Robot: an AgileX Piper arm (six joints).
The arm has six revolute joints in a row. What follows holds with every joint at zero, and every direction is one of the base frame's.
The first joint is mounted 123 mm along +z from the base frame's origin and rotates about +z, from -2.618 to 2.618 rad.
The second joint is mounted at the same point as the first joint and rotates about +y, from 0 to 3.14 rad.
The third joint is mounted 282.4 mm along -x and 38.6 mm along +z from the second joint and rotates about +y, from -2.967 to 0 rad.
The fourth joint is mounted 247.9 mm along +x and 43.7 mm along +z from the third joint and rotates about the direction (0.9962, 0, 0.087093), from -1.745 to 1.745 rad.
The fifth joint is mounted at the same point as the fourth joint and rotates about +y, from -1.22 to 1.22 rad.
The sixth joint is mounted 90.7 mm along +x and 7.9 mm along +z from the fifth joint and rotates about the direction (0.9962, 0, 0.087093), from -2.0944 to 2.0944 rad.
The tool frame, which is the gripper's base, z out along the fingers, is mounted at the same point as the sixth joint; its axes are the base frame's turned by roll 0, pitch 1.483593 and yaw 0 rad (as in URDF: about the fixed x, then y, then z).
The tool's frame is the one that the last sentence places.
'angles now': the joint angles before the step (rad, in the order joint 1, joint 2, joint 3, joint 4, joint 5, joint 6). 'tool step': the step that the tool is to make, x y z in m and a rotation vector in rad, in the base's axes. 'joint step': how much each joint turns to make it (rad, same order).
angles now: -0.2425, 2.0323, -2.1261, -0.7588, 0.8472, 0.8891
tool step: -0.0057, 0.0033, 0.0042, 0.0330, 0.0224, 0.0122
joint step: -0.0001, -0.0187, 0.0002, 0.0605, 0.0313, -0.0492
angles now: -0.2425, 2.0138, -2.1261, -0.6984, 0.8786, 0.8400
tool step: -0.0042, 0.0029, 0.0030, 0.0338, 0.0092, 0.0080
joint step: -0.0001, -0.0142, 0.0005, 0.0482, 0.0230, -0.0264
